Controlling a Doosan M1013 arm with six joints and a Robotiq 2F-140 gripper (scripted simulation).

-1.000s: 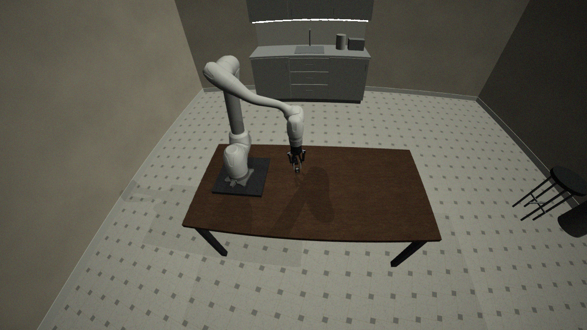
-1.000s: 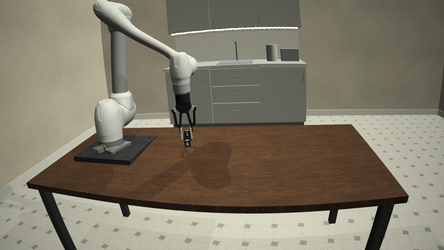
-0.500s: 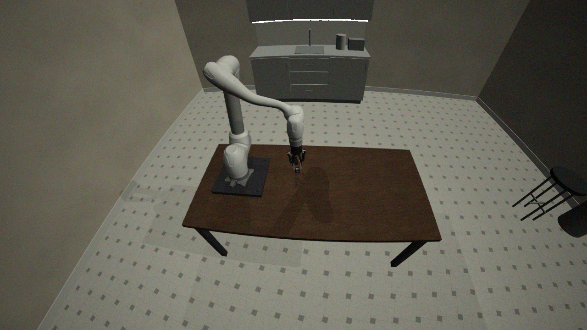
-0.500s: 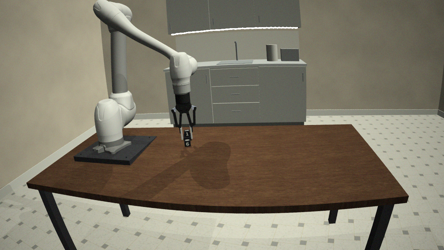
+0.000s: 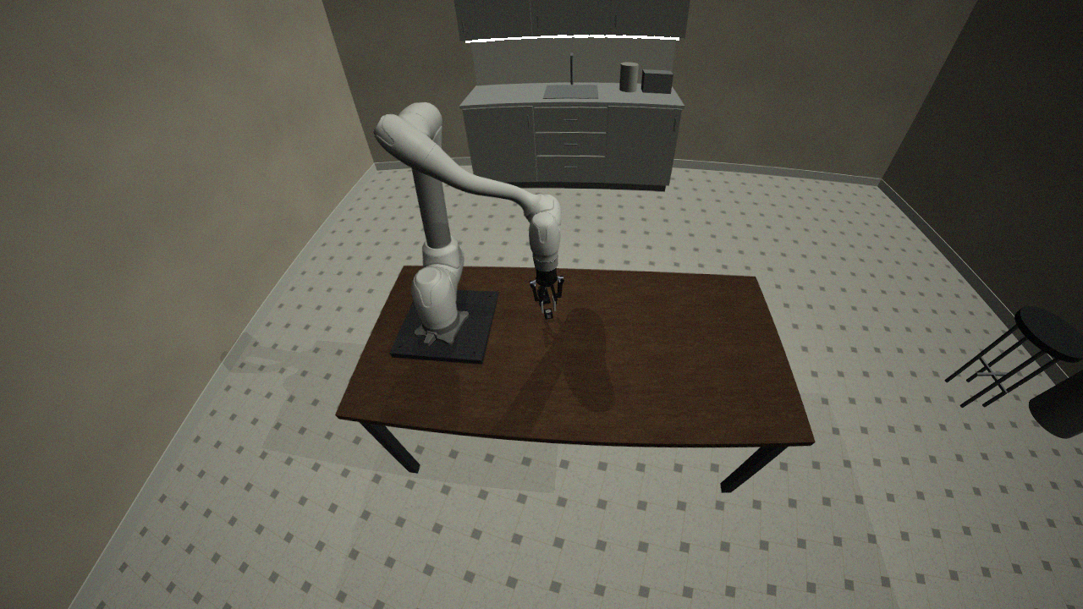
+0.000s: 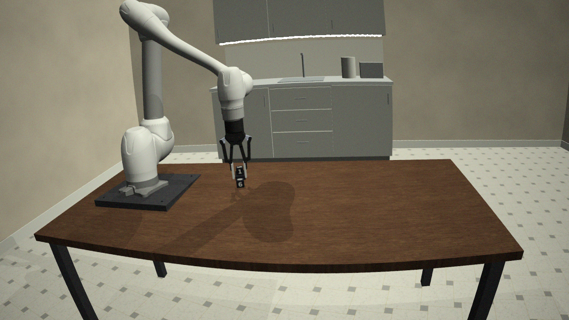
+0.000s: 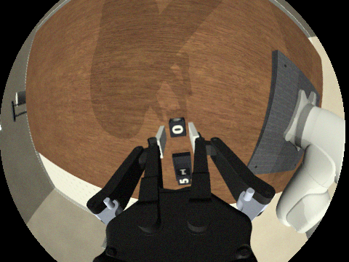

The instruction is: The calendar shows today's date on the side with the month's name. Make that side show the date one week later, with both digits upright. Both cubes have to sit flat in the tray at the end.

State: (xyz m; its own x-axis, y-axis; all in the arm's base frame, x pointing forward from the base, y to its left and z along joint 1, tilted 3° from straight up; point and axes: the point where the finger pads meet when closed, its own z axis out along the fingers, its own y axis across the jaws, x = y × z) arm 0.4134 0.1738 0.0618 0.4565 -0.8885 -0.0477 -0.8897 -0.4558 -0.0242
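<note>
My hand is 50 mm past the dark tray, 100 mm to the right of it and 60 mm above it.
</note>
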